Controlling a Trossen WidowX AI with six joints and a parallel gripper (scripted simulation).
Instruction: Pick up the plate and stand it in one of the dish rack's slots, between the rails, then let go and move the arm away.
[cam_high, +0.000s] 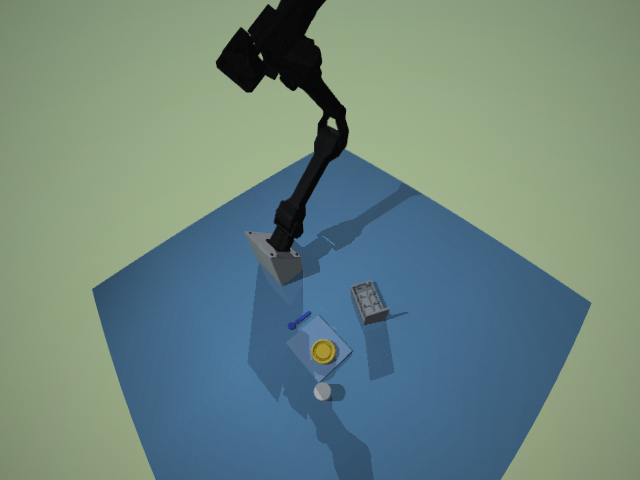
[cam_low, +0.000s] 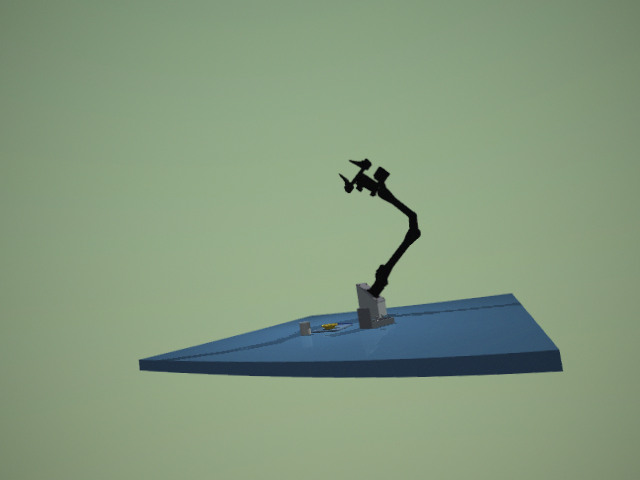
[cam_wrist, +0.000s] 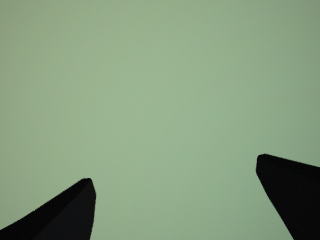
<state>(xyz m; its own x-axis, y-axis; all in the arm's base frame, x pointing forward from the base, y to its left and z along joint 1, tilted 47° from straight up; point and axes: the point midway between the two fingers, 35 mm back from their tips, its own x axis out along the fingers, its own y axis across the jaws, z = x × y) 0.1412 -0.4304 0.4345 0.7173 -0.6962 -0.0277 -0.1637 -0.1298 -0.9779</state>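
Right now my gripper tip is 730 mm above the yellow plate, 150 mm short of it and 120 mm to the left of it. From my gripper tip the other things lie so: pale blue mat 740 mm below, 130 mm ahead, 120 mm to the right; grey dish rack 720 mm below, 140 mm ahead, 90 mm to the left; blue spoon 740 mm below, 110 mm to the right, 30 mm ahead.
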